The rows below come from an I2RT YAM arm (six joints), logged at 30 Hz.
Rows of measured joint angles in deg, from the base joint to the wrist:
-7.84 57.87 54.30 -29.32 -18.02 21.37
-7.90 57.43 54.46 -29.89 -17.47 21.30
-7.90 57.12 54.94 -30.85 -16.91 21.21
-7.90 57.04 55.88 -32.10 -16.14 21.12
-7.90 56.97 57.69 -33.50 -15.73 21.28
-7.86 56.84 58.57 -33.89 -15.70 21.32
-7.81 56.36 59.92 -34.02 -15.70 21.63
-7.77 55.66 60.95 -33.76 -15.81 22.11
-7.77 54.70 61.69 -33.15 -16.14 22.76
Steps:
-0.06 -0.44 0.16 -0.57 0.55 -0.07
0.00 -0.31 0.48 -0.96 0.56 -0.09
0.00 -0.08 0.94 -1.25 0.77 -0.09
0.00 -0.07 1.81 -1.40 0.41 0.16
0.04 -0.13 0.88 -0.39 0.03 0.04
0.05 -0.48 1.35 -0.13 0.00 0.31
0.04 -0.70 1.03 0.26 -0.11 0.48
0.00 -0.96 0.74 0.61 -0.33 0.65

